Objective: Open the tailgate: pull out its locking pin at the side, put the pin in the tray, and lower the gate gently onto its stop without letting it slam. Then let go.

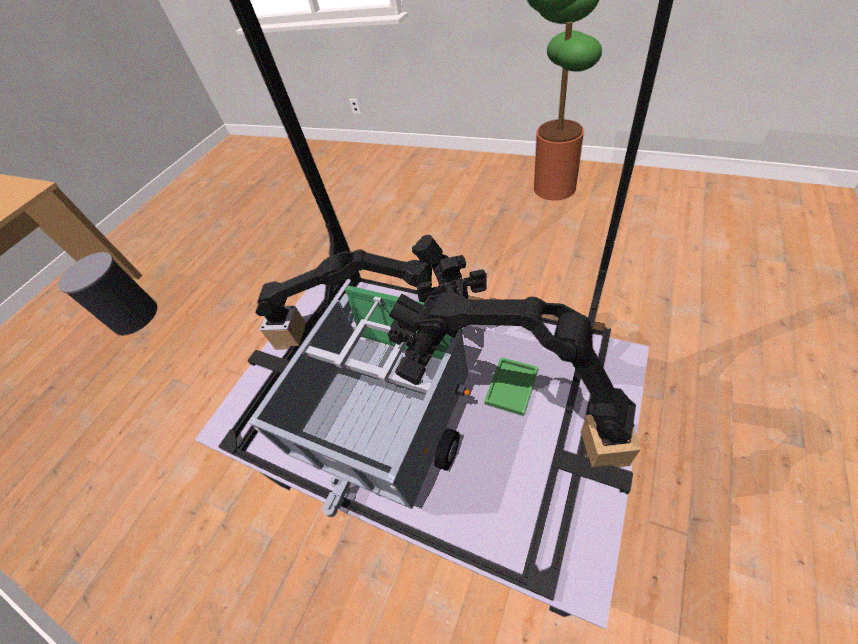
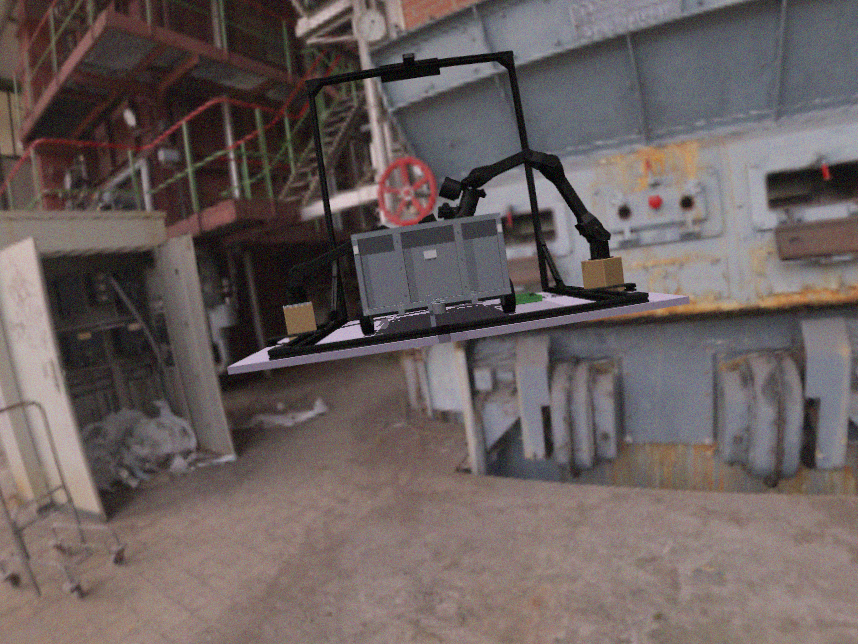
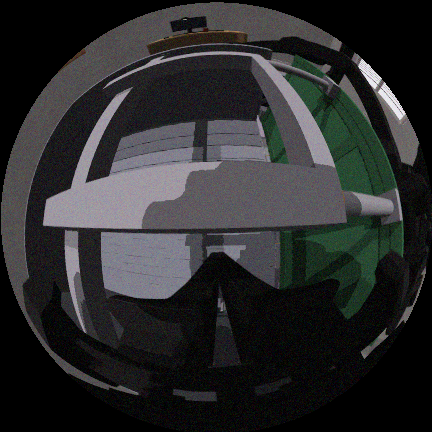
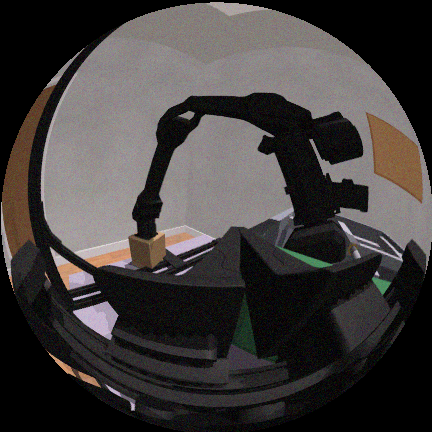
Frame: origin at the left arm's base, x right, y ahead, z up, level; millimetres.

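Where they show: left gripper, between the fingertips: (image 1: 413,361) (image 3: 217,257); right gripper, between the fingertips: (image 4: 236,233); left arm's base, origin of its link: (image 1: 612,431) (image 2: 600,258) (image 4: 146,234); right arm's base, origin of its link: (image 1: 277,317) (image 2: 297,304).
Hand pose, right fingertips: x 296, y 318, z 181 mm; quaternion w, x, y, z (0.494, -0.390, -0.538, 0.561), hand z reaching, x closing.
Note:
Things, the pixels of their centre, and the offset from my right fingertips. "spot": a spot on its surface instead. Level surfaces: height alone.
- grey cart, middle of its body: (image 3: 135,188) (image 4: 338,282) (image 1: 371,403) (image 2: 431,275) dx -159, dy +269, dz -152 mm
- grey rod with an orange ring, middle of its body: (image 3: 334,202) (image 4: 352,250) dx -43, dy +143, dz -17 mm
- grey crossbar, a spot on its surface: (image 3: 120,205) spot: dx -104, dy +170, dz -9 mm
- green tray, middle of its body: (image 1: 511,385) (image 2: 520,298) dx -82, dy -114, dz -286 mm
- lilac table top, height of its surface: dz -297 mm
- cart's wheel, middle of its body: (image 1: 447,449) (image 2: 507,295) dx -269, dy +86, dz -245 mm
- small orange-marked stub, middle of its body: (image 1: 454,387) dx -128, dy +47, dz -179 mm
A grey cart (image 1: 427,441) (image 2: 433,262) stands on the table with its green tailgate (image 1: 363,302) (image 3: 354,160) (image 4: 247,326) at the far end. A grey rod with an orange ring (image 3: 368,204) (image 4: 354,252), seemingly the locking pin, sticks out from the end of a grey crossbar (image 3: 120,205) towards the gate. My left gripper (image 1: 409,373) (image 3: 217,257) (image 2: 460,207) is shut and empty, its tips at the crossbar. My right gripper (image 1: 478,279) (image 4: 236,233) is shut and empty, in the air over the gate's right end. The green tray (image 1: 511,385) (image 2: 529,298) lies right of the cart.
A black frame (image 1: 554,460) runs around the lilac table top (image 1: 490,511), with tall posts (image 1: 618,211) at the back. The cart's wheel (image 1: 447,447) and a small orange-marked stub (image 1: 466,390) stick out of its right side. The two arms cross above the gate.

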